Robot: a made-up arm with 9 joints. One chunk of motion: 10 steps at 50 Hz.
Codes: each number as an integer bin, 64 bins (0 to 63) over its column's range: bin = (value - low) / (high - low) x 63, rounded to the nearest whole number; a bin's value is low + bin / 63 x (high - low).
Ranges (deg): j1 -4..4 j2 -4..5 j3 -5..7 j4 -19..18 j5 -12..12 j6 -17..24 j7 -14..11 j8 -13..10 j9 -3..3
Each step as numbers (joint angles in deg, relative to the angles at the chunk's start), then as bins.
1 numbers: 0.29 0.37 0.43 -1.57 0.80 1.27 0.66 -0.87 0.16
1 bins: 34 31 29 30 34 28 37 33 33
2 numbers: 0.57 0.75 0.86 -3.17 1.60 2.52 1.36 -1.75 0.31
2 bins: 36 33 31 27 36 30 39 31 35
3 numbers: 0.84 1.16 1.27 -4.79 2.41 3.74 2.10 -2.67 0.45
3 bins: 38 36 33 24 38 32 41 28 36
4 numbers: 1.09 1.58 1.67 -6.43 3.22 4.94 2.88 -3.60 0.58
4 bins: 40 39 35 21 40 34 43 26 38
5 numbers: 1.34 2.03 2.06 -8.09 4.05 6.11 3.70 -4.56 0.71
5 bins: 42 42 37 19 42 36 45 23 39
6 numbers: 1.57 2.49 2.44 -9.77 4.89 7.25 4.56 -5.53 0.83
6 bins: 44 45 39 16 44 37 47 20 40
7 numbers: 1.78 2.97 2.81 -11.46 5.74 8.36 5.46 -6.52 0.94
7 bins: 46 49 41 13 47 39 49 18 41
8 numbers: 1.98 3.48 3.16 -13.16 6.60 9.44 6.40 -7.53 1.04
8 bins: 47 52 43 10 49 41 51 15 42
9 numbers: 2.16 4.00 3.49 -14.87 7.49 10.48 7.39 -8.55 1.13
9 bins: 49 56 45 7 51 42 54 12 43
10 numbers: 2.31 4.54 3.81 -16.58 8.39 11.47 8.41 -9.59 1.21
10 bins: 50 60 46 4 54 44 56 9 44
